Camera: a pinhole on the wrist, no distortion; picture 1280 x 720 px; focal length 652.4 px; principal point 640.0 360.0 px. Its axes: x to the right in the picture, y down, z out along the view. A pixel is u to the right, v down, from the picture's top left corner.
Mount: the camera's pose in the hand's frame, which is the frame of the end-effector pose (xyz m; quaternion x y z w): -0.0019 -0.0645 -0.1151 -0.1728 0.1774 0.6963 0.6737
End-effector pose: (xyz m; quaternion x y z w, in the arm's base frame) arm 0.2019 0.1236 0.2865 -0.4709 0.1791 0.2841 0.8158
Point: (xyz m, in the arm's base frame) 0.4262 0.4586 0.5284
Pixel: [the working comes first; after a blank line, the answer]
In the camera's frame: -0.3524 -0.1282 0.4149

86 158
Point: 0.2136 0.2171 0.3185
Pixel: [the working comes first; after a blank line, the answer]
In the camera's frame: -0.0388 -0.0197 0.2213

526 302
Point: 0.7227 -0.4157 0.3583
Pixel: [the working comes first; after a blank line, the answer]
In the camera's frame: -0.3209 -0.1948 -0.5210

behind the camera
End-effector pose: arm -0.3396 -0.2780 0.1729 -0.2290 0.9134 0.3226 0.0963
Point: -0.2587 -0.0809 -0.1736
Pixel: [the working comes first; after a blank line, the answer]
In the camera's frame: -0.2683 0.0351 0.4343

237 413
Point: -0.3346 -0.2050 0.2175
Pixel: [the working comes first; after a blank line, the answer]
In the camera's frame: 0.0602 0.0407 0.1770

862 510
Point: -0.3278 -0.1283 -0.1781
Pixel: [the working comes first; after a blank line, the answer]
In the camera's frame: -0.2588 -0.0441 0.4083

227 290
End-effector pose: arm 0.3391 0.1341 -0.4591 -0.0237 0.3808 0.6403 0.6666
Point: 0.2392 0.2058 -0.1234
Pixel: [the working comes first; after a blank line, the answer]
In the camera's frame: 0.1176 0.1033 0.4531

809 509
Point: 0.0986 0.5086 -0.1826
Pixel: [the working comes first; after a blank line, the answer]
In the camera's frame: 0.2160 -0.2006 0.5667

889 129
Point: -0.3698 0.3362 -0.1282
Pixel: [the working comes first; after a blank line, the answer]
In the camera's frame: 0.7044 -0.0946 0.5191

outside the picture
